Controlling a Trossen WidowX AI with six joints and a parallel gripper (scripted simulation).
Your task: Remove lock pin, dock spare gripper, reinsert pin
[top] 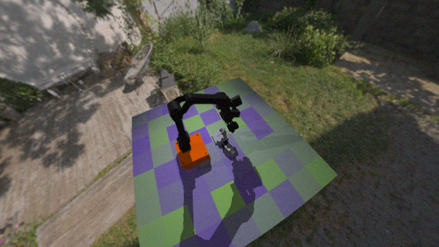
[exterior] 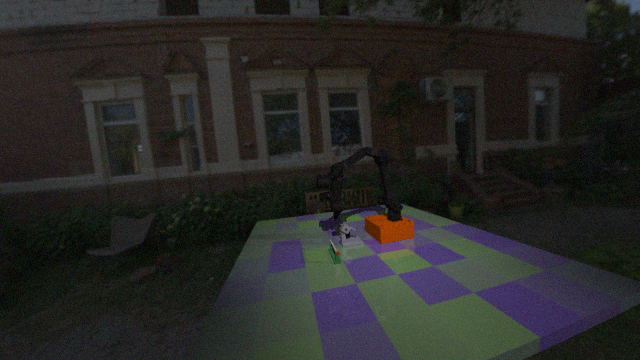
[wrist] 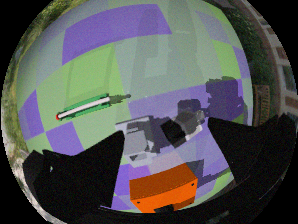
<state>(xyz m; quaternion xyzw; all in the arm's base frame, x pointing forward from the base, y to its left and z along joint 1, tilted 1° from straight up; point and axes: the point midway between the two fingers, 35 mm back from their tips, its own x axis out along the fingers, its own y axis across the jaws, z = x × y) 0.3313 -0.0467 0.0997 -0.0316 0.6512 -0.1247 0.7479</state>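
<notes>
The spare gripper lies 120 mm below my gripper tip, 80 mm to the right of it and 60 mm behind it. The rest, counted from my gripper tip: grey mount 100 mm below, 60 mm behind, 50 mm to the left; then green strip 150 mm to the left, 130 mm below, 50 mm ahead.
</notes>
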